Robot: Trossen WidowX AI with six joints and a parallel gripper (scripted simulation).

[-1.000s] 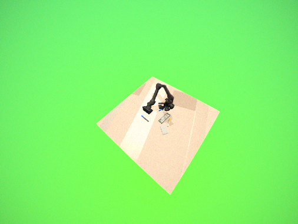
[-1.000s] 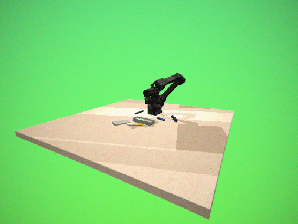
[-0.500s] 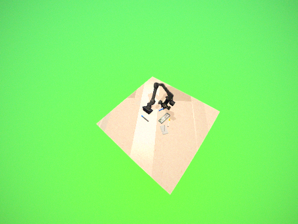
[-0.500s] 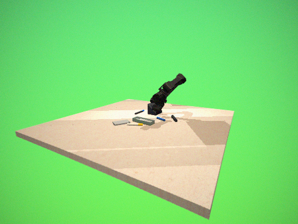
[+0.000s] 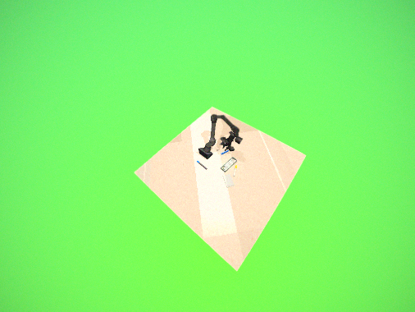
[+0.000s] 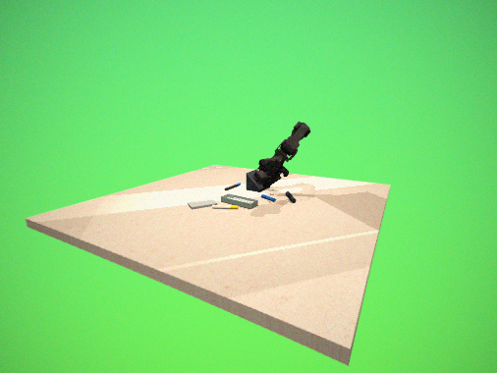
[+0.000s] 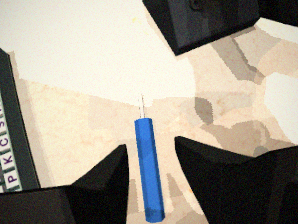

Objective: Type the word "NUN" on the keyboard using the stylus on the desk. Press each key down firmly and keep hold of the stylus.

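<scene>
Now: gripper tip 6 cm above the blue stylus and 2 cm to the left of it. Also, from my gripper tip: grey stylus tip 6 cm below, 5 cm to the right, 1 cm behind; dark cylinder 11 cm to the left, 6 cm behind, 5 cm below; white marker 22 cm ahead, 7 cm to the right, 6 cm below.
</scene>
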